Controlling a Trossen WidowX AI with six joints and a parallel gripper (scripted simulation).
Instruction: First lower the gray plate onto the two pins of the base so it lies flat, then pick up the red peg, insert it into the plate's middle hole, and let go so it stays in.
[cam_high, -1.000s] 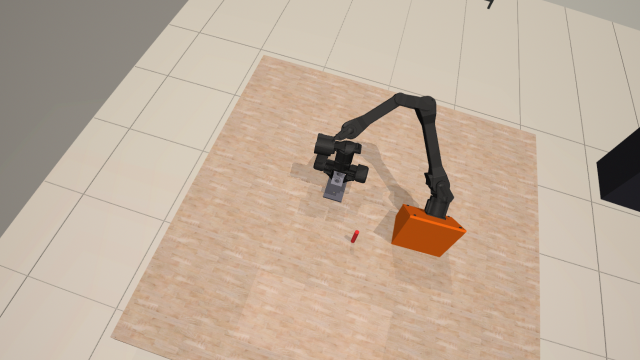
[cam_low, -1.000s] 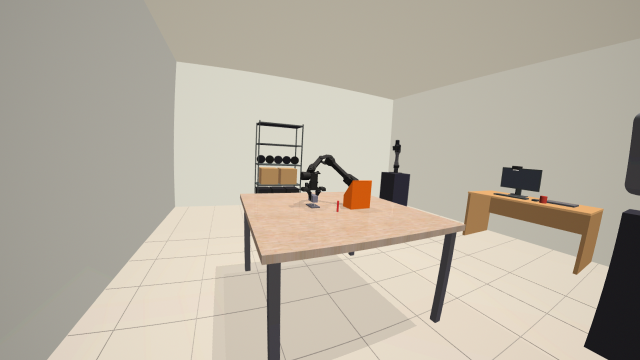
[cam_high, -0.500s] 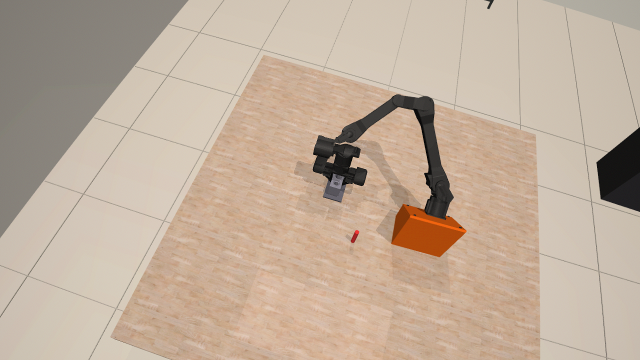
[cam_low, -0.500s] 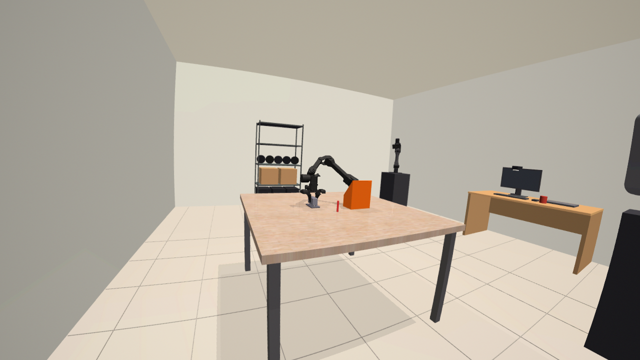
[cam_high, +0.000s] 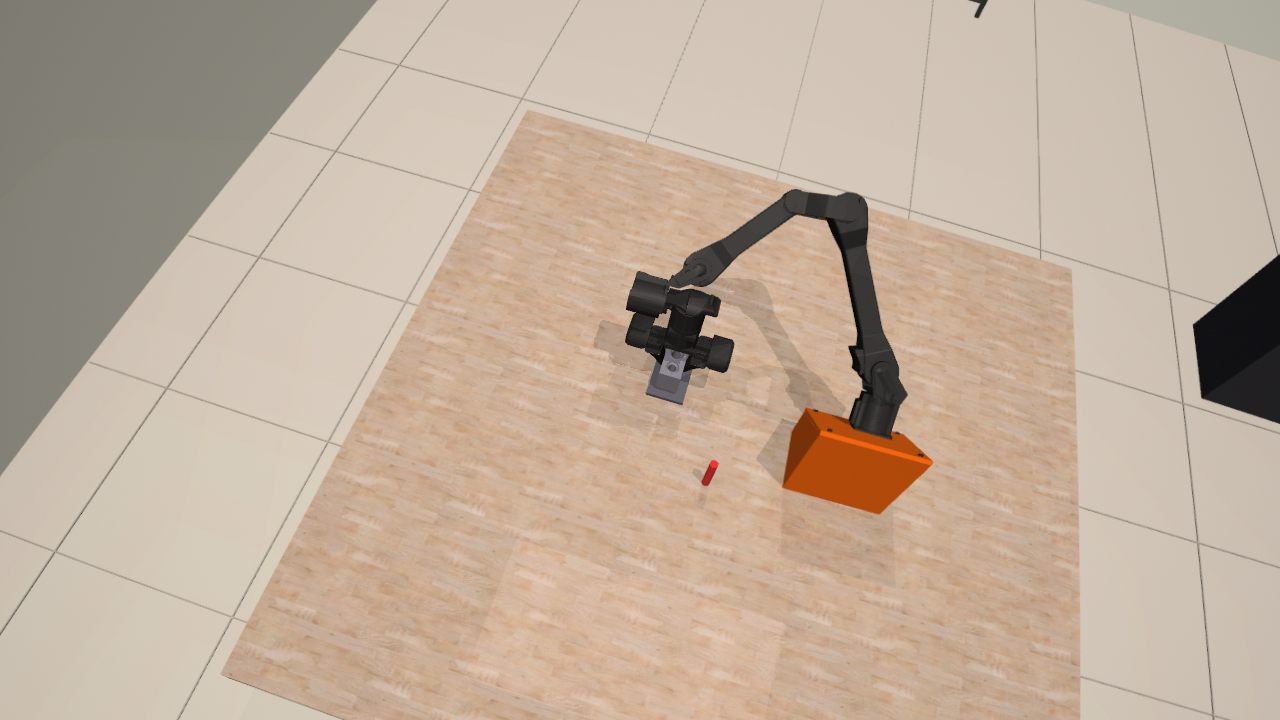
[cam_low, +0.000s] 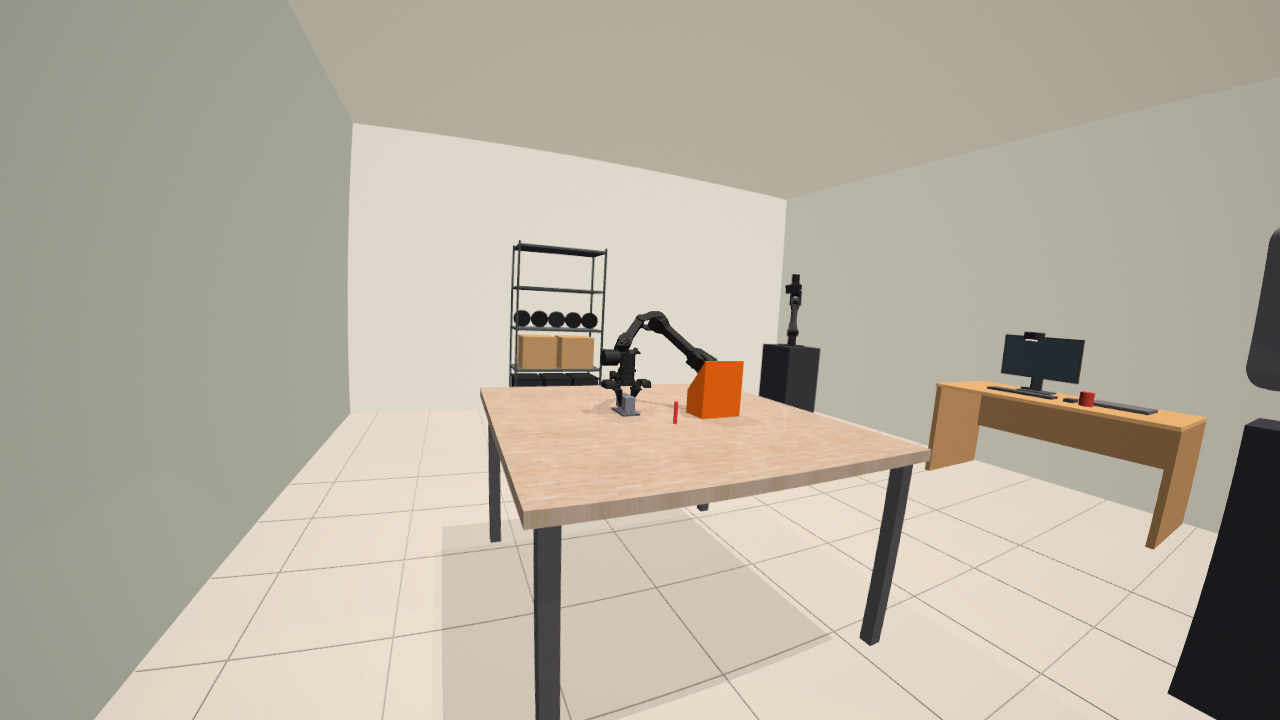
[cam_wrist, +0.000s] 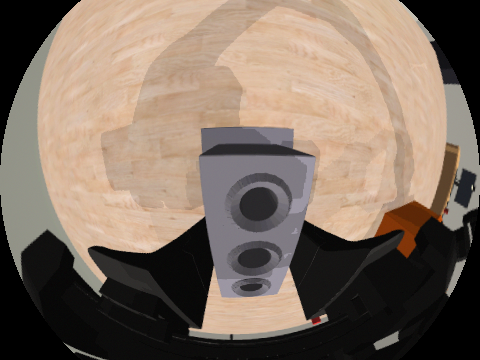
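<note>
My gripper tip is 3 cm below the gray plate. From my gripper tip the other things lie so: red peg 19 cm to the left, 12 cm behind, 1 cm above.
</note>
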